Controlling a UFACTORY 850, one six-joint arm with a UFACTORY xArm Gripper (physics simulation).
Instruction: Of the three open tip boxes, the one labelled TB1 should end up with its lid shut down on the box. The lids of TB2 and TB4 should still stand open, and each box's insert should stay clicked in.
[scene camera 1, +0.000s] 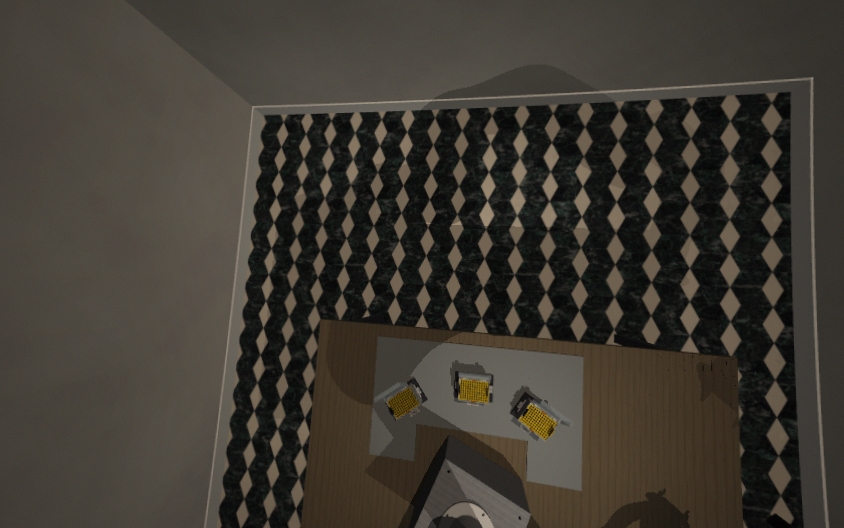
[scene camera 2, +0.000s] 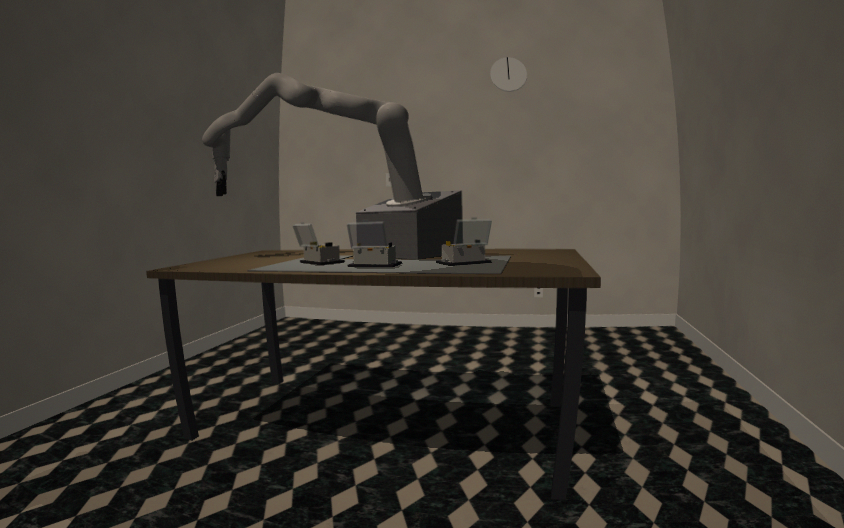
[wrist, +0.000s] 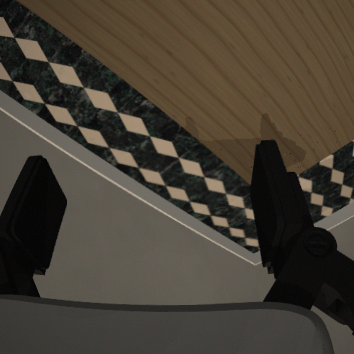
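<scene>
Three tip boxes stand apart on the grey mat (scene camera 1: 553, 466) (scene camera 2: 423, 267). The middle box (scene camera 1: 473, 391) (scene camera 2: 374, 255), the box at scene camera 1's left (scene camera 1: 403, 402) (scene camera 2: 463, 252) and the one at its right (scene camera 1: 539, 420) (scene camera 2: 321, 254) show yellow inserts from above. Their clear lids stand up open in the scene camera 2 view. The labels are too small to read, so I cannot tell which is TB1. Whether the inserts are clicked in is too small to tell. My gripper (scene camera 2: 220, 185) (wrist: 149, 172) is open and empty, high above the table's far side from the boxes.
The wooden table (scene camera 1: 659, 423) (scene camera 2: 541, 258) (wrist: 200, 65) bears the mat and the arm's grey pedestal (scene camera 1: 485, 460) (scene camera 2: 385, 230). In the wrist view, a table corner and the gripper's shadow show beyond the fingers, with tiled floor and wall beside it.
</scene>
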